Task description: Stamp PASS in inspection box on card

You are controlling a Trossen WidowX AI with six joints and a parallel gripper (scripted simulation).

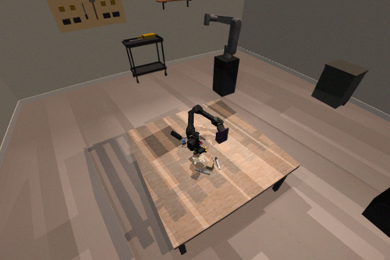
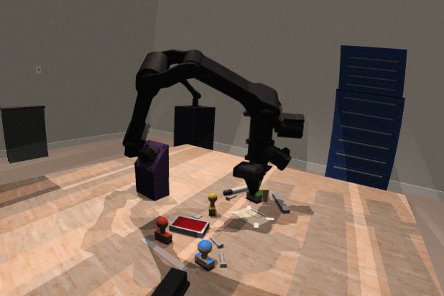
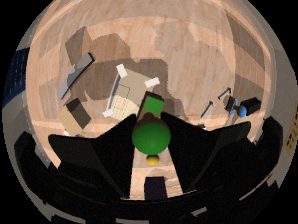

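My gripper tip is 10 mm past the pale card, 30 mm to the right of it and 90 mm above it. The rest, counted from my gripper tip: yellow-knobbed stamp (120 mm behind, 30 mm to the right, 70 mm below); then red ink pad (110 mm behind, 140 mm to the right, 90 mm below); then green-knobbed stamp (right at my gripper tip).
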